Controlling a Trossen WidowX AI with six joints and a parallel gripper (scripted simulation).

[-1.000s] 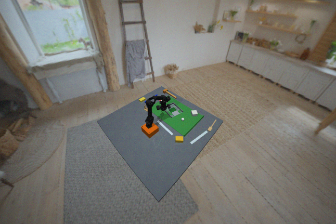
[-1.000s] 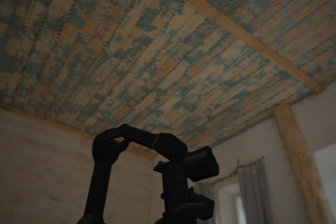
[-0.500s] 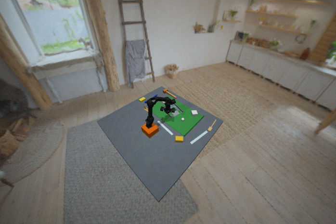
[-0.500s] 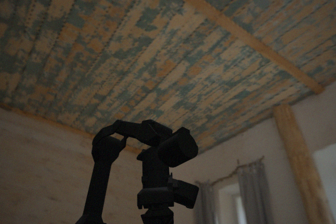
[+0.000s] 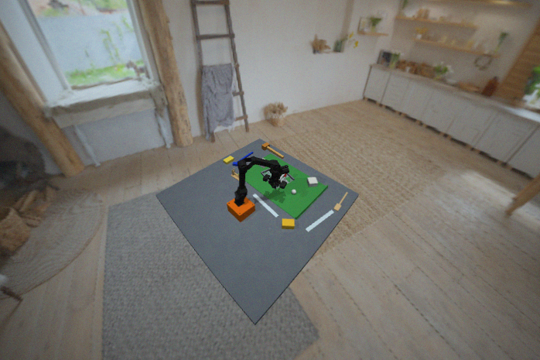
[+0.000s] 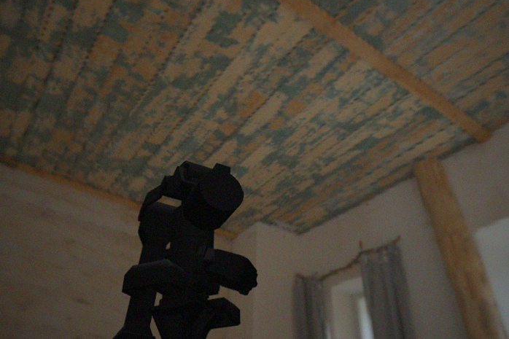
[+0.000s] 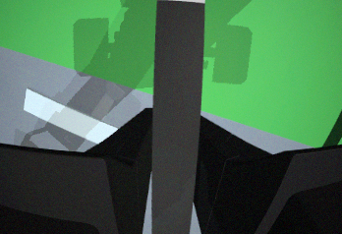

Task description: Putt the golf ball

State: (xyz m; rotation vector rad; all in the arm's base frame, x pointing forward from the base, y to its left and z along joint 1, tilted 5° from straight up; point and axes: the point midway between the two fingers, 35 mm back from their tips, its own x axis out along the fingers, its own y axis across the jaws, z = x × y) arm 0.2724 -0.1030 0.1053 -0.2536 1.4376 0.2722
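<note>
Now: the red putter 11 cm ahead of my gripper tip and 4 cm to the left of it. Also, from my gripper tip: white golf ball (17 cm ahead, 11 cm below, 8 cm to the right); green mat (20 cm ahead, 13 cm below, 10 cm to the left).
</note>
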